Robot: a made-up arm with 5 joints. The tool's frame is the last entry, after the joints.
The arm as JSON. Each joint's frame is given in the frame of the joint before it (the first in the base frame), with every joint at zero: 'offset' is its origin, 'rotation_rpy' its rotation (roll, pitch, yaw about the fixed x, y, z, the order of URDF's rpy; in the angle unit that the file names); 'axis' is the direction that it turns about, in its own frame. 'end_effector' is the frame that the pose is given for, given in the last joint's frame.
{
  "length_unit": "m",
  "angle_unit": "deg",
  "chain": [
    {
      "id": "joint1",
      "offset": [
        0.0,
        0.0,
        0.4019
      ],
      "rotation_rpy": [
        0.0,
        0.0,
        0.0
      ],
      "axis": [
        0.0,
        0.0,
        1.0
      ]
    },
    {
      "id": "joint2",
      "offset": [
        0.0,
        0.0,
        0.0
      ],
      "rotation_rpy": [
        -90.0,
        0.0,
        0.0
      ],
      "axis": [
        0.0,
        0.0,
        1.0
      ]
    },
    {
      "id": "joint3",
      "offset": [
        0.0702,
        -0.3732,
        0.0
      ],
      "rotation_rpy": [
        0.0,
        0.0,
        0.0
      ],
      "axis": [
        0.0,
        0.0,
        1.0
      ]
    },
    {
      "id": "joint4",
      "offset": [
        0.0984,
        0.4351,
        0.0
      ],
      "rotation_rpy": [
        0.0,
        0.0,
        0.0
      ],
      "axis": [
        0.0,
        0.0,
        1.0
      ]
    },
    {
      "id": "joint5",
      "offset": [
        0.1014,
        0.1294,
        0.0
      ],
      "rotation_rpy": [
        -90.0,
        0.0,
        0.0
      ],
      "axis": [
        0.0,
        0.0,
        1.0
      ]
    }
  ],
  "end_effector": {
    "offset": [
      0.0,
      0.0,
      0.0
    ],
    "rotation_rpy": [
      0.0,
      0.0,
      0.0
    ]
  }
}
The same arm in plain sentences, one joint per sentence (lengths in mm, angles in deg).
The arm has five revolute joints in a row. What follows holds with every joint at zero, and every direction is one of the base frame's. Joint 1 sits 401.9 mm along +z from the base frame's origin and turns about +z. Joint 2 sits at the same point as joint 1 and turns about +y. Joint 3 sits 70.2 mm along +x and 373.2 mm along +z from joint 2 and turns about +y. Joint 4 sits 98.4 mm along +x and 435.1 mm along -z from joint 3 and turns about +y. Joint 5 sits 101.4 mm along +x and 129.4 mm along -z from joint 4 and turns about -z. The tool frame, which is the frame that the pose is given for, sits at the same point as joint 5; its axes are the base frame's turned by roll 180.00, pitch 0.00 and yaw 0.00 deg (as in URDF: about the fixed x, then y, then z).
